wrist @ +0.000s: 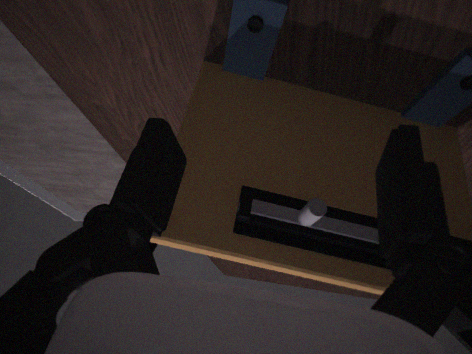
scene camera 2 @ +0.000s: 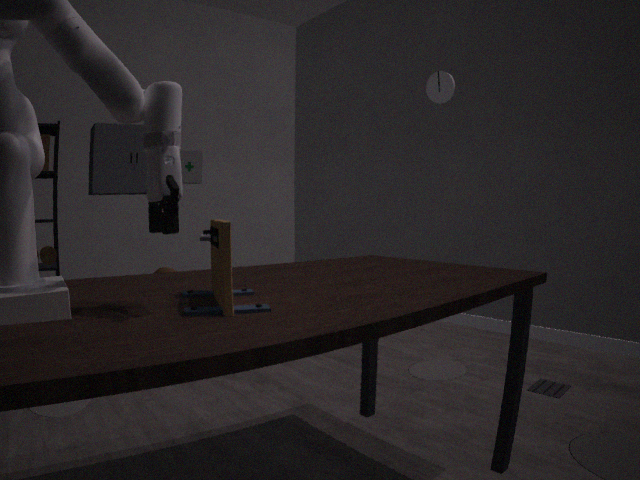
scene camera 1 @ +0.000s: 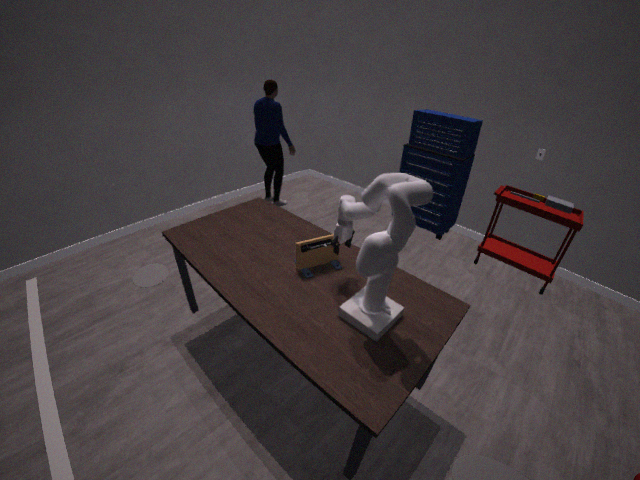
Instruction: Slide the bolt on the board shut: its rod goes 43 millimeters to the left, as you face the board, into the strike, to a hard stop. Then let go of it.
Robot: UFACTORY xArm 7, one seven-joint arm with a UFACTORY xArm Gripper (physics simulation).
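Places are measured from the arm's base along level axes (x right, y down, z ahead), in millimetres.
Where they show: gripper, fingertip midpoint: [wrist: 273, 143] [scene camera 2: 163, 233] [scene camera 1: 341, 249]; arm's base at its link origin: [scene camera 2: 18, 287] [scene camera 1: 372, 306].
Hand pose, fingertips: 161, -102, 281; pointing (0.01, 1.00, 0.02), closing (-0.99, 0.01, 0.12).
Observation:
Each offset is from my fingertips to the top centre of the thing, as dx, dy, dz. Level surfaces: height alone.
The upright yellow board {-11, -21, +139} [scene camera 1: 310, 260] [scene camera 2: 222, 268] [wrist: 300, 135] carries a black bolt housing {-40, -5, +123} [wrist: 300, 242] near its top edge. A grey rod {-19, +9, +124} [wrist: 350, 229] lies in the housing, with a pale round knob {-6, +7, +100} [scene camera 2: 205, 237] [wrist: 312, 212] sticking out from it. My gripper [scene camera 1: 342, 248] [scene camera 2: 163, 231] [wrist: 273, 143] is open and empty, pointing down on the knob side of the board, apart from it and close to the height of its top edge. In the wrist view the knob shows between the two fingers, nearer the right one. The right finger hides the housing's right end.
The board stands on blue feet [scene camera 1: 307, 272] [scene camera 2: 253, 308] [wrist: 252, 45] on the brown table {dy +155} [scene camera 1: 242, 258] [scene camera 2: 361, 289]. The white arm base [scene camera 1: 369, 322] [scene camera 2: 31, 307] stands on the same table. A person [scene camera 1: 267, 124], a blue tool cabinet [scene camera 1: 439, 175] and a red cart [scene camera 1: 516, 258] are beyond the table.

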